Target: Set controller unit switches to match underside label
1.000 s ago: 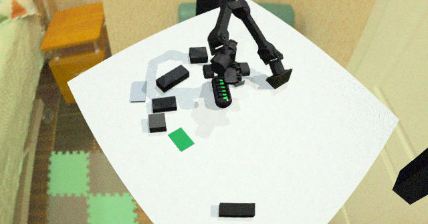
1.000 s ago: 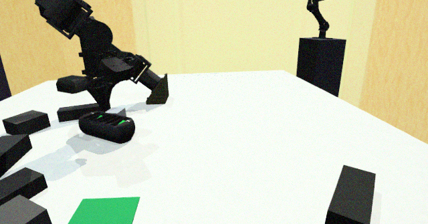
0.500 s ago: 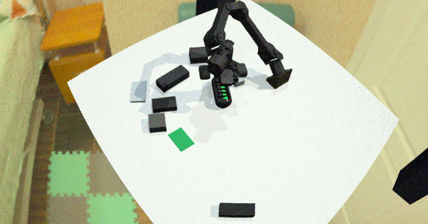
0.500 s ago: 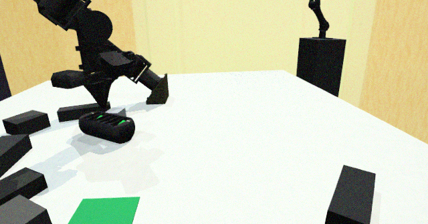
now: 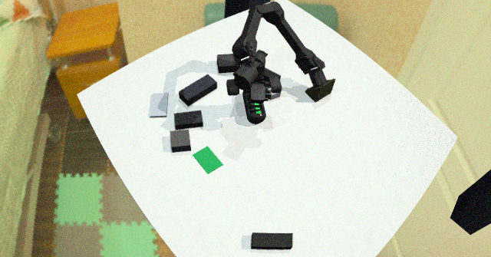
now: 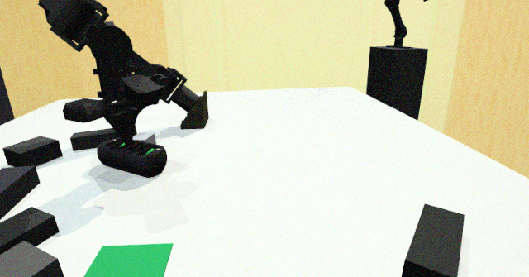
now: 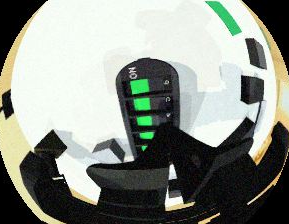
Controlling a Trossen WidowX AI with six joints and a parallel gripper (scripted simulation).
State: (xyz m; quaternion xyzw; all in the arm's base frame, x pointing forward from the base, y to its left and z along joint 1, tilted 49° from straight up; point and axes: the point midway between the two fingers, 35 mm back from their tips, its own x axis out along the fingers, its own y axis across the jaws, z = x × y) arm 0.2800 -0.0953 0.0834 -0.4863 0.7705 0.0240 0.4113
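Right now my gripper tip is 13 cm past the small grey cube and 4 cm above it. Round my gripper tip: green card: 26 cm ahead, 6 cm below, 4 cm to the left; then light grey plate: 27 cm to the right, 24 cm ahead, 5 cm below.
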